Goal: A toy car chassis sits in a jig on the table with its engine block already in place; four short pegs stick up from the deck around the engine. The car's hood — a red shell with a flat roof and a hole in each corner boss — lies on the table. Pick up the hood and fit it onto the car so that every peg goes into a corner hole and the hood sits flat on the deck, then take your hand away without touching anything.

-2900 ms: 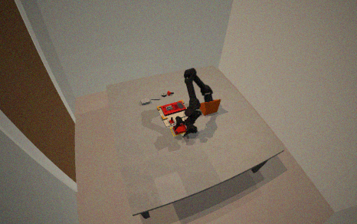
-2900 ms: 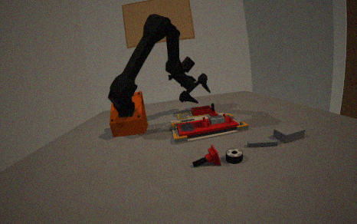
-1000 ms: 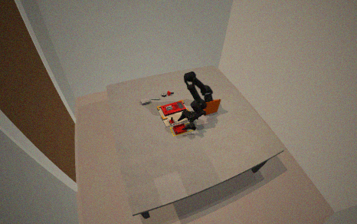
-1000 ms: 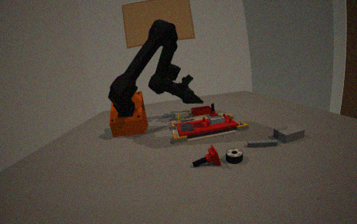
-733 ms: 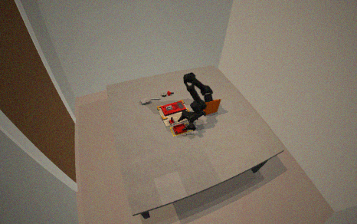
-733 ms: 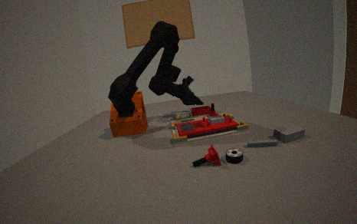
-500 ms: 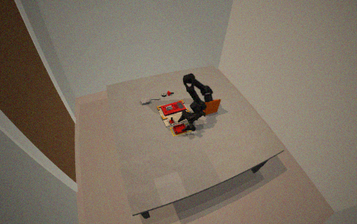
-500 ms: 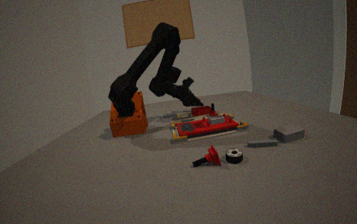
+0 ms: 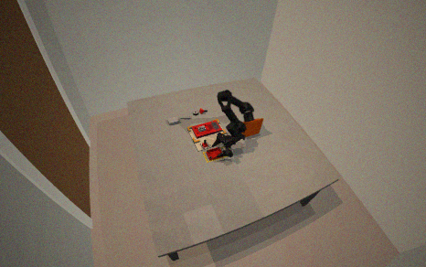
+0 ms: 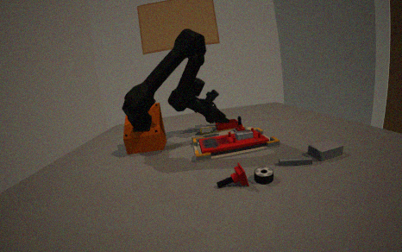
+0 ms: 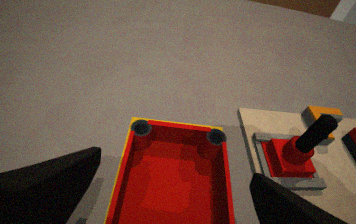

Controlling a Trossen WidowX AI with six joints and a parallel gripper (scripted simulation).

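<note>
My gripper tip is 10 mm past the red hood and 30 mm above it. The rest, counted from my gripper tip: black wheel (10 mm ahead, 430 mm to the right, 30 mm below); grey engine block (20 mm ahead, 220 mm to the right, 10 mm below); jig (10 mm behind, 200 mm to the right, 30 mm below).
</note>
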